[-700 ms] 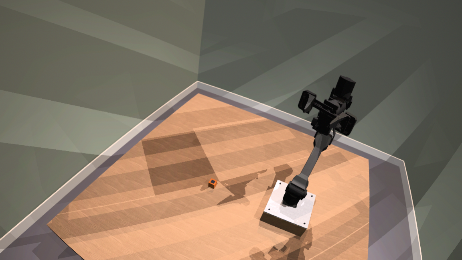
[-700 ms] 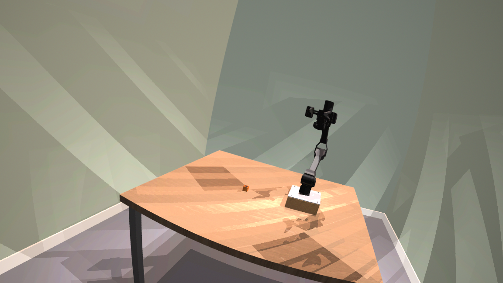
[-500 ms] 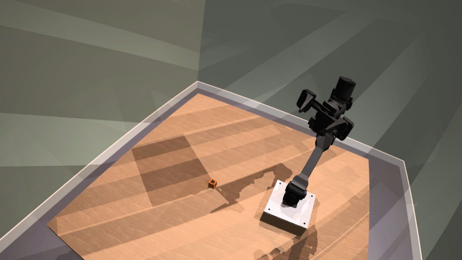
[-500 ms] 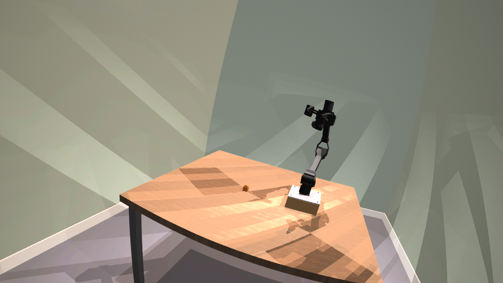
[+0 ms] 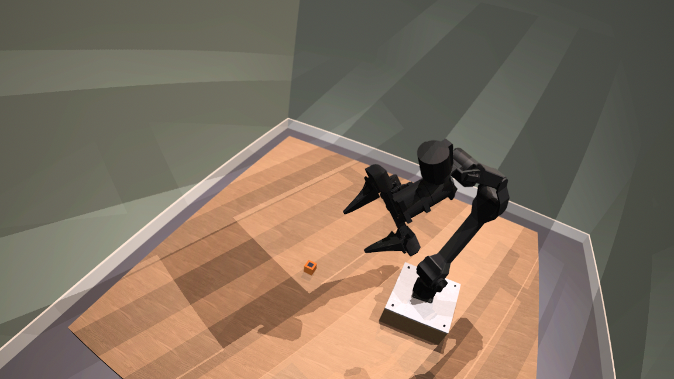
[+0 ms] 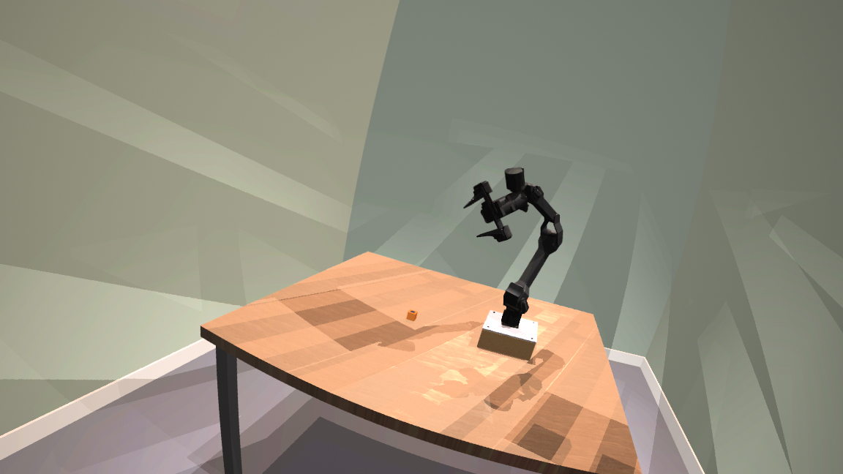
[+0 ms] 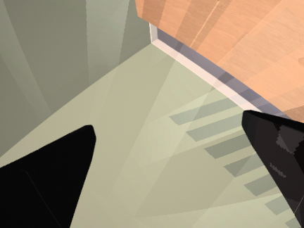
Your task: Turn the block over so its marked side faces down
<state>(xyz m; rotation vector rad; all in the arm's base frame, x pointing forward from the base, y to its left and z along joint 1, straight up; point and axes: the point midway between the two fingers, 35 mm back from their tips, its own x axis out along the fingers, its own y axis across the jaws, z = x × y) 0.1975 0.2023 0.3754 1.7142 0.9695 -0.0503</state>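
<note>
The orange block is 41 cm below my gripper tip, 21 cm to the right of it and 14 cm ahead of it.
</note>
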